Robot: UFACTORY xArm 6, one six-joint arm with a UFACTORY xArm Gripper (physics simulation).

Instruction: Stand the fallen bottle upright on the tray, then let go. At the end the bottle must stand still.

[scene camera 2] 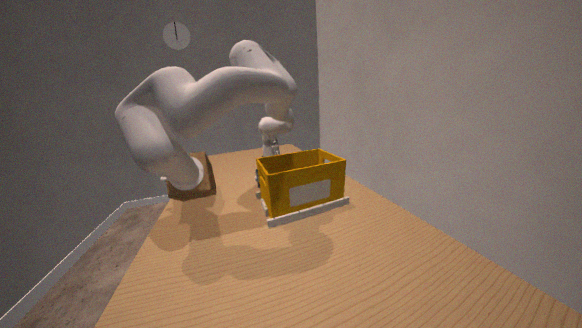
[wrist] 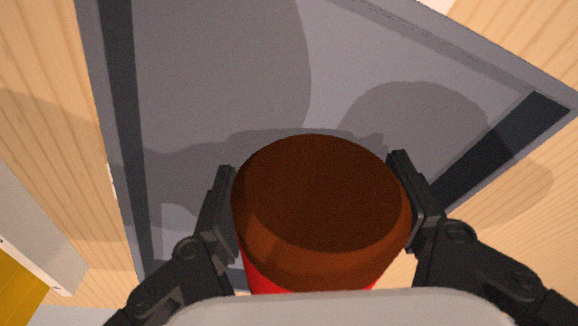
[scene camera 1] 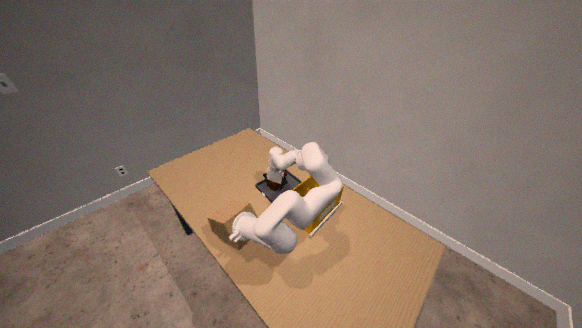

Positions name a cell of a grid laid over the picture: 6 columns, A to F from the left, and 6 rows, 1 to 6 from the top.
Scene:
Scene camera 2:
yellow crate: D4
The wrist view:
my gripper: D4
dark tray: B2

